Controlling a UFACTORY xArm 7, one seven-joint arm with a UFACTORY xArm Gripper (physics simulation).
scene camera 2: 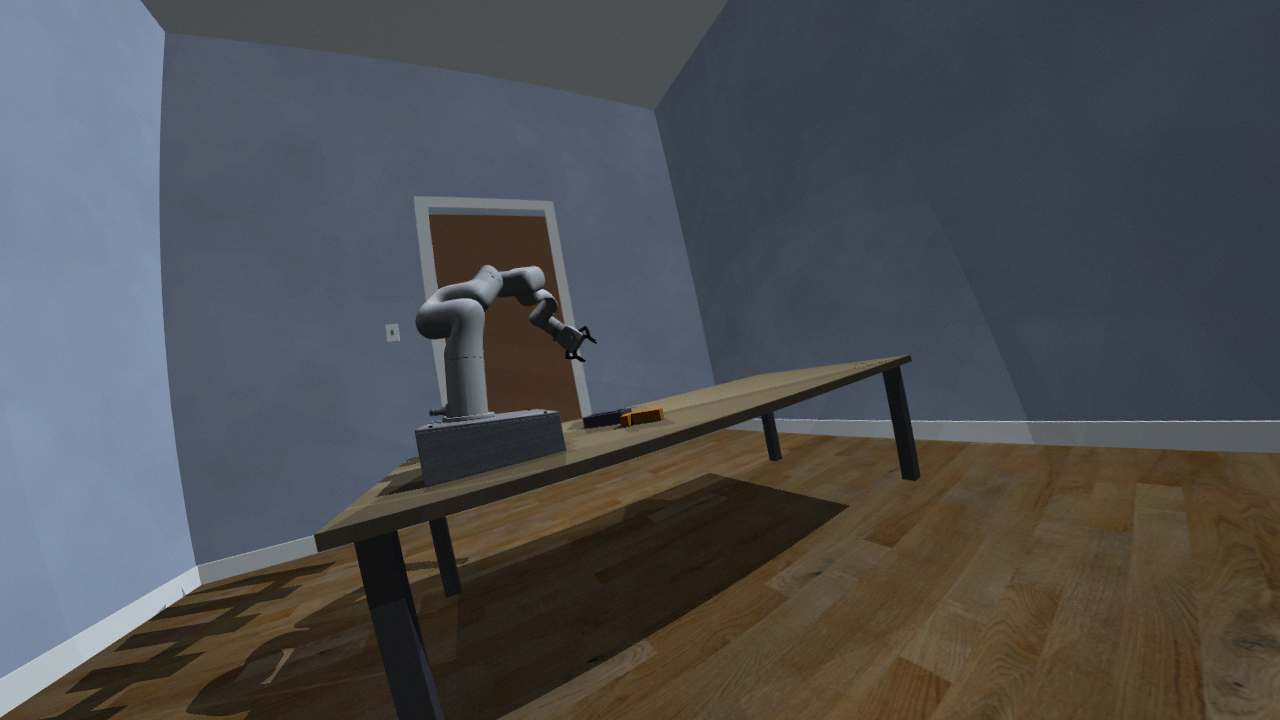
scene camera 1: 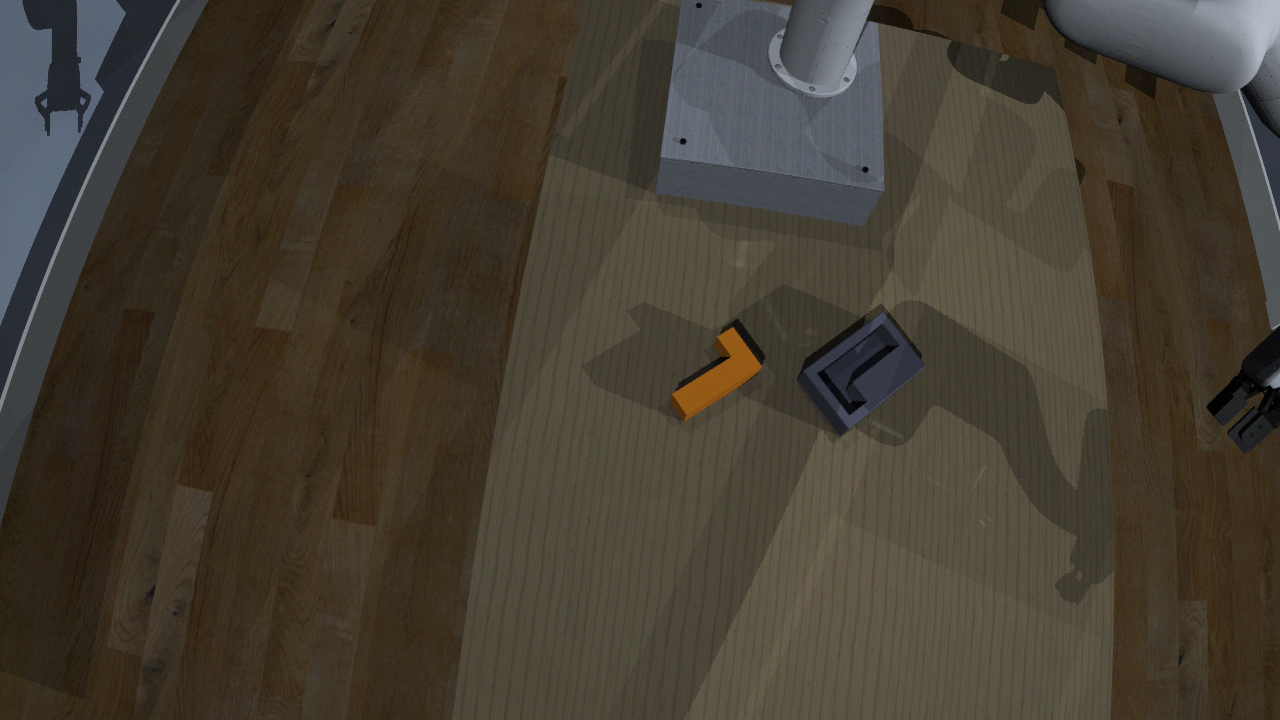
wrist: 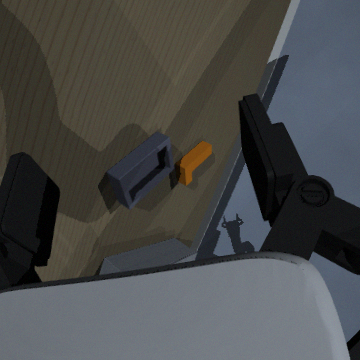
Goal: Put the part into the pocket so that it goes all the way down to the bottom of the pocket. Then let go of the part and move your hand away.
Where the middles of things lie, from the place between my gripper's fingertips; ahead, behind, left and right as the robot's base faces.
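Labels:
I find the orange L-shaped part (scene camera 1: 740,365) a little behind my hand, and it is also well below my hand and far to the right of it.

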